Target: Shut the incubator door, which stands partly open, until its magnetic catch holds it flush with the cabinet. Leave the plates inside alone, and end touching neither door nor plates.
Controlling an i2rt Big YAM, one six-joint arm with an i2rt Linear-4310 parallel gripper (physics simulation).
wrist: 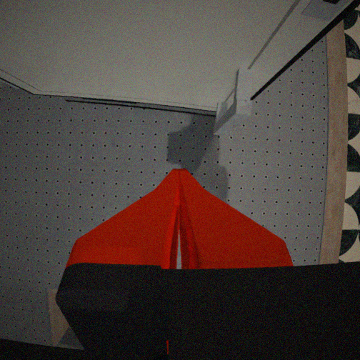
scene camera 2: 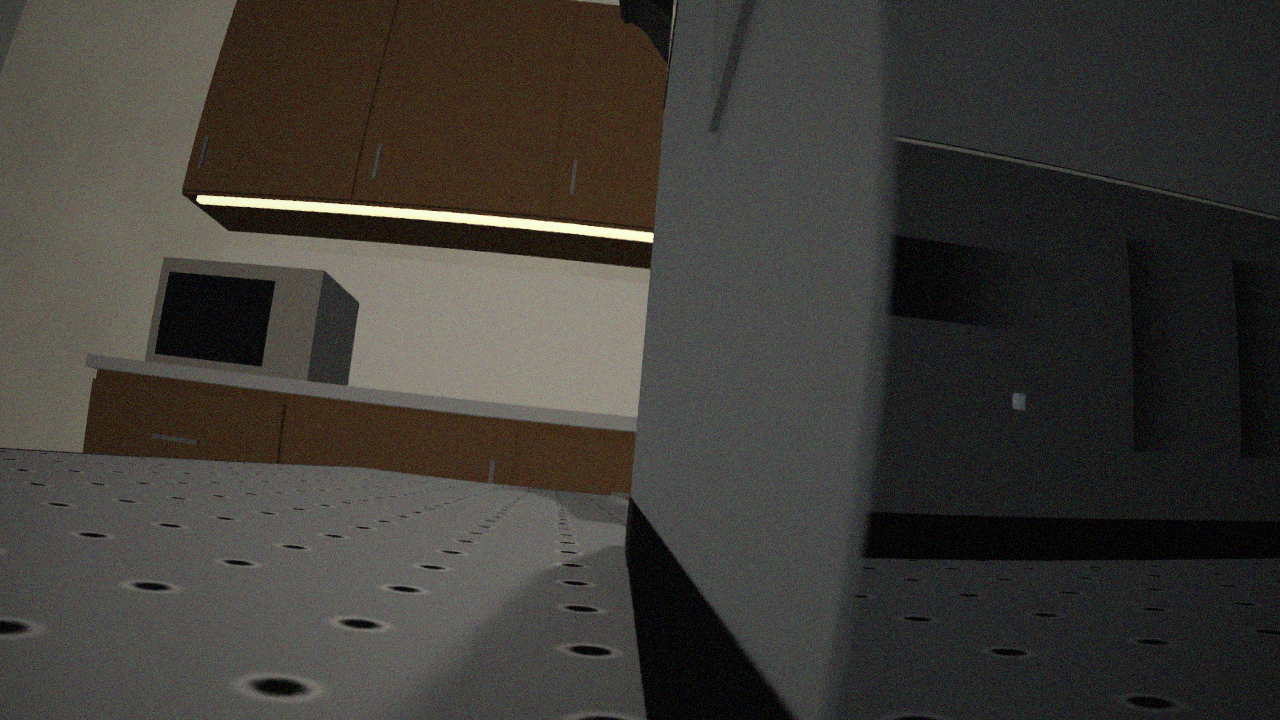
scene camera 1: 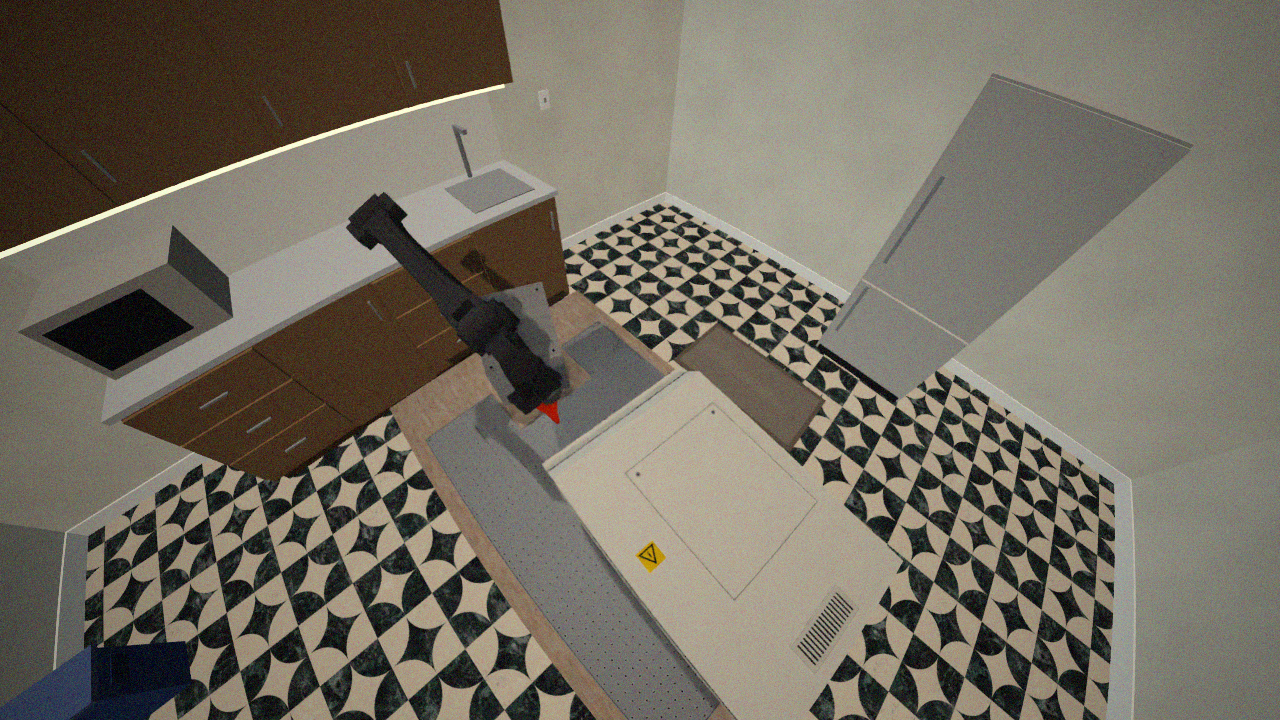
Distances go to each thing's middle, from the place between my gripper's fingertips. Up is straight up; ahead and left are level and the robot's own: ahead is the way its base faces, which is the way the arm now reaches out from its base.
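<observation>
My gripper: 150 mm above, 10 mm to the left of and 340 mm short of the incubator (scene camera 2: 953, 384).
</observation>
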